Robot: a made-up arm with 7 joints.
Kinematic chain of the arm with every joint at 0, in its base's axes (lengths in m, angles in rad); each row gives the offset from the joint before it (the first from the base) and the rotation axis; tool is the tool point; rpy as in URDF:
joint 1: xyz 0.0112 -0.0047 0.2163 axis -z
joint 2: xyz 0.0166 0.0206 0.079 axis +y
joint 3: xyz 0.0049 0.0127 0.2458 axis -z
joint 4: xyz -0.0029 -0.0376 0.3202 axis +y
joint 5: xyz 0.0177 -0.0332 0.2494 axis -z
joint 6: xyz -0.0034 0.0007 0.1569 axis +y
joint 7: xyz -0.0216 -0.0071 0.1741 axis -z
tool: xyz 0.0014 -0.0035 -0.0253 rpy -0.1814 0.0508 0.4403
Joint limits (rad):
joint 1: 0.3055..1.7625
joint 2: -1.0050..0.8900
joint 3: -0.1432..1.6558
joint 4: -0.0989..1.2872
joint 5: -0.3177..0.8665
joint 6: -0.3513..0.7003
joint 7: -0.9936..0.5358
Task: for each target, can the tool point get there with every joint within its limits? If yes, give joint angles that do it. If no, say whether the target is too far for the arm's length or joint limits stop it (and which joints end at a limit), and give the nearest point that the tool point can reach.
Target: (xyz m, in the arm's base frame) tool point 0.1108 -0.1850 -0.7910
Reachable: no: joint limits stop it (at a limit: joint 2, joint 4, joint 6, joint 7) | nearest point 0.4187 -0.7423 0.2637 | short by 1.232 m
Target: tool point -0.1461 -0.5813 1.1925
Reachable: yes | joints 1.3706 0.5377 1.4048 0.5710 0.5437 0.0399 0.2560
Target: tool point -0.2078 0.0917 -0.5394
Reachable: no: joint limits stop it (at a limit: joint 2, joint 3, joint 4, joint 6, joint 7) | nearest point -0.7014 0.3090 0.5019 | short by 1.173 m
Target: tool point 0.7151 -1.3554 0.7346
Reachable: no: too far | nearest point 0.4816 -0.9074 0.6925 | short by 0.507 m
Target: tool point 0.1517 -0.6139 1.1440
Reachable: yes | joints 0.7888 0.5197 1.2456 0.6312 0.7390 0.3429 -0.6335
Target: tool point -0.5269 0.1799 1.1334
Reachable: yes | joints 0.8306 -0.8279 0.7084 0.8403 0.5831 -0.0600 0.1180
